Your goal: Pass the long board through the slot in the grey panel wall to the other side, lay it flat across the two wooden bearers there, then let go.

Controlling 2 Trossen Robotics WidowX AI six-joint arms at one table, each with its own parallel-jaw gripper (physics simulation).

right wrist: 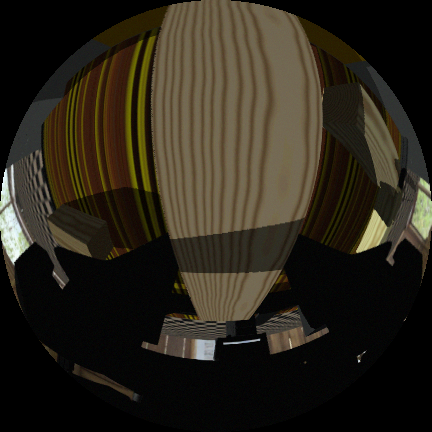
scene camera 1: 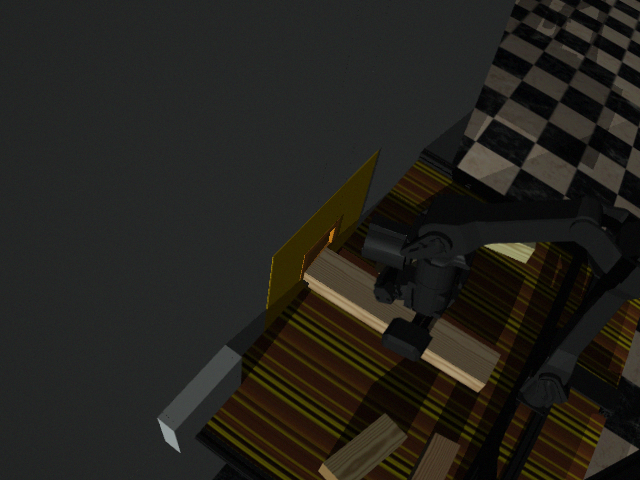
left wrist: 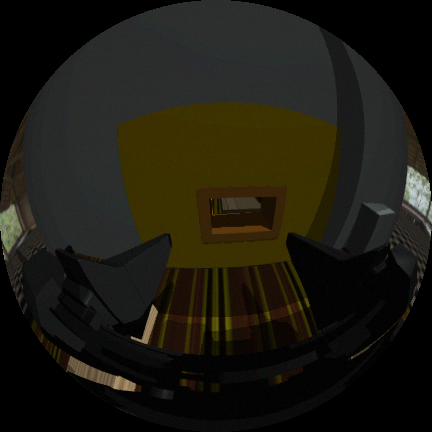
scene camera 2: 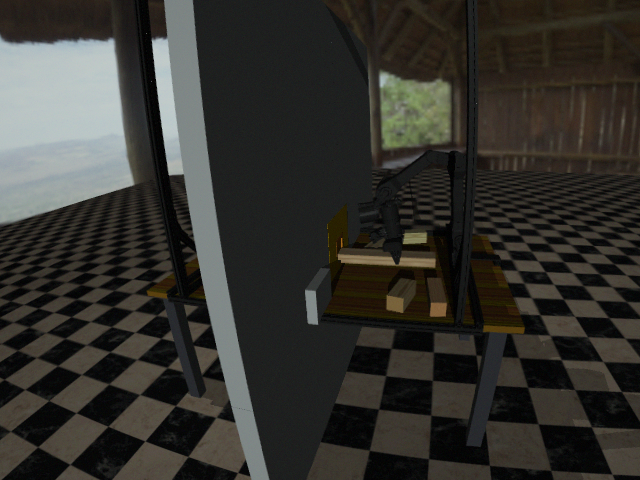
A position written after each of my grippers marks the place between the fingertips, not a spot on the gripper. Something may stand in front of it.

My left gripper (left wrist: 230,239) is open and holds nothing. Also in view: my right gripper (scene camera 1: 421,335) and a slot (left wrist: 265,223).
My right gripper is seen too in the right wrist view (right wrist: 230,232) and in scene camera 2 (scene camera 2: 397,260).
